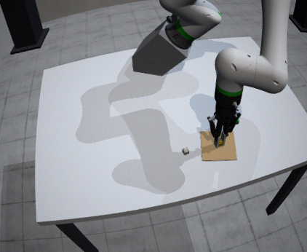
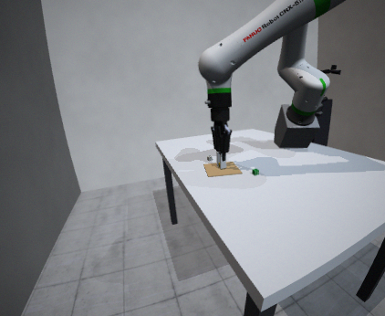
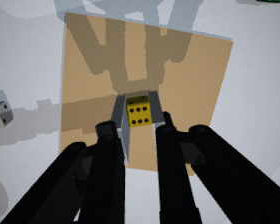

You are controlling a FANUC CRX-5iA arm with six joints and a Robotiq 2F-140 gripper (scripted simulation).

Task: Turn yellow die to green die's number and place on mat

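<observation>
My gripper is now 2 cm above the yellow die. From my hand the other things lie so: white die: 2 cm ahead, 13 cm to the right, 3 cm below; green die: 11 cm behind, 10 cm to the left, 3 cm below; tan mat: 4 cm below.
</observation>
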